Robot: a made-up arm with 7 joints.
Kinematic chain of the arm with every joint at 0, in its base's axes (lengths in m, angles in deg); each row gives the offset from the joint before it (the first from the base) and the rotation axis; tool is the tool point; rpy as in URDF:
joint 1: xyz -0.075 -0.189 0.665 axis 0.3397 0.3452 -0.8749
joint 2: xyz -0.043 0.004 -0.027 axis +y
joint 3: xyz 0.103 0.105 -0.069 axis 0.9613 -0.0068 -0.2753
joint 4: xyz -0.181 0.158 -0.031 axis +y
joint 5: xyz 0 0.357 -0.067 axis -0.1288 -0.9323 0.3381
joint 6: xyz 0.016 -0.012 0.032 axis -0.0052 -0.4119 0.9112
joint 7: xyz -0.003 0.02 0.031 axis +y
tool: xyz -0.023 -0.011 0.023 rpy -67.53 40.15 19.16
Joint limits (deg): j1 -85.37..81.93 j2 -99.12..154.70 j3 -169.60..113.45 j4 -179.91..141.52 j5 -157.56..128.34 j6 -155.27..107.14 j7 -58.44..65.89
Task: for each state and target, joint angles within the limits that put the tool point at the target. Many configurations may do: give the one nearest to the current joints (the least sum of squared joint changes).
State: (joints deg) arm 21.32 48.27 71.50 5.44 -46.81 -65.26 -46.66
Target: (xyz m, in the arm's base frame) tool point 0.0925 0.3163 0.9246
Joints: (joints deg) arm 14.00 2.55 44.79 17.03 -26.84 -59.06 -58.44
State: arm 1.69 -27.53 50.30 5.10 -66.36 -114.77 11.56
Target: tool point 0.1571 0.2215 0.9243
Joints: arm 27.22 -16.33 51.08 2.43 -65.84 -113.64 10.81
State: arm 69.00 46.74 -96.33 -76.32 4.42 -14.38 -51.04
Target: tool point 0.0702 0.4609 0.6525
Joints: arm 76.28 29.02 -53.16 -75.89 9.22 -28.60 -50.06
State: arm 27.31 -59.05 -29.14 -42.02 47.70 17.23 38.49
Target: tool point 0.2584 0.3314 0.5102
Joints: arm 27.24 -76.64 -6.86 -46.43 45.87 29.80 29.80
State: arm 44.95 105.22 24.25 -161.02 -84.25 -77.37 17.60
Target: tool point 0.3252 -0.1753 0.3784
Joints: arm 72.35 118.82 57.90 -157.48 -85.49 -75.10 13.06
